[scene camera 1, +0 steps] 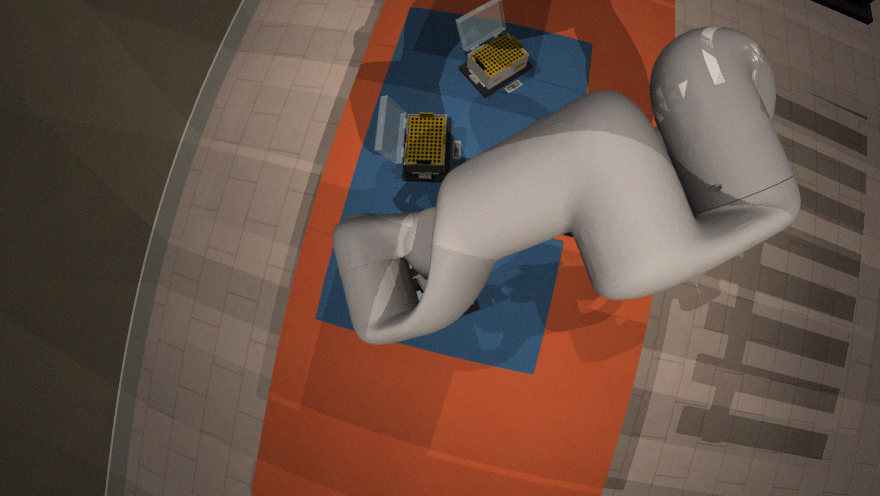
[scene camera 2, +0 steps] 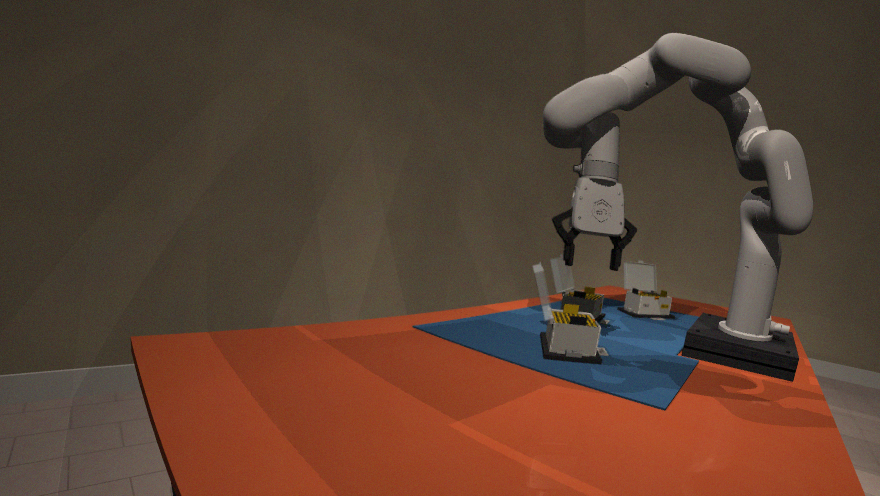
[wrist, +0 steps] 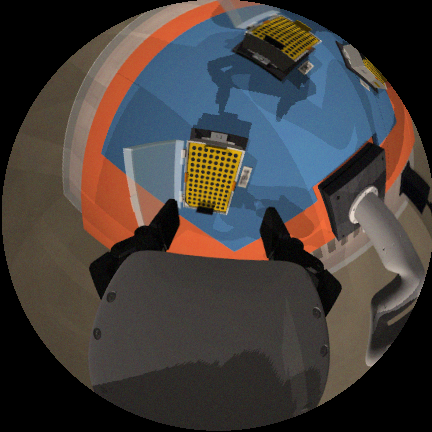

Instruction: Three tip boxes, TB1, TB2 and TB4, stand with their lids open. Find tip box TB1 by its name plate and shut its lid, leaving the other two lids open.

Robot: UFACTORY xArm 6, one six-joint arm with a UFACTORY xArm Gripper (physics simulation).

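Pixels of known places: gripper, fingertip midpoint: (scene camera 2: 591,268) (wrist: 220,214); arm's base, link origin: (scene camera 2: 744,332) (wrist: 362,203).
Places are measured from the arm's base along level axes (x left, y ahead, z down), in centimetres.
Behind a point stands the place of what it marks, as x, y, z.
Note:
TB1 (scene camera 1: 426,139) (scene camera 2: 582,304) (wrist: 284,37) is the middle box, with yellow tips and its clear lid (scene camera 1: 390,130) @(-0.6, 49.4, -4.5) (scene camera 2: 562,275) @(-1.6, 49.7, -4.8) upright and open. TB2 (scene camera 1: 497,58) (scene camera 2: 648,303) (wrist: 372,72) is the far box, its lid (scene camera 1: 482,25) @(-32.1, 36.1, -4.3) (scene camera 2: 640,277) @(-32.2, 36.3, -5.0) open. TB4 (scene camera 2: 573,337) (wrist: 211,175) is the near box, its lid (scene camera 2: 541,292) @(36.2, 34.3, -5.8) (wrist: 155,175) @(30.0, 38.3, -5.0) open; the arm mostly hides it in scene camera 1. Name plate lettering is too small or blurred to read. My gripper (scene camera 2: 591,266) @(25.4, 30.2, -10.3) (wrist: 220,214) @(25.4, 30.2, -10.3) is open and empty, above the boxes, nearest TB4 in the wrist view.
The boxes stand on a blue mat (scene camera 1: 517,345) @(36.8, 13.0, 5.1) (scene camera 2: 653,391) @(37.1, 11.3, 5.1) (wrist: 150,110) @(25.8, 49.3, 5.1) on the orange table (scene camera 1: 369,431) @(64.2, 40.1, 5.4) (scene camera 2: 369,394) @(68.6, 36.8, 5.4). The arm's black base (scene camera 2: 739,351) @(10.9, 0.2, 2.0) (wrist: 332,200) @(10.3, 10.0, 0.3) stands beside the mat. The arm (scene camera 1: 523,197) @(21.7, 25.6, -52.2) reaches over the mat's near part.

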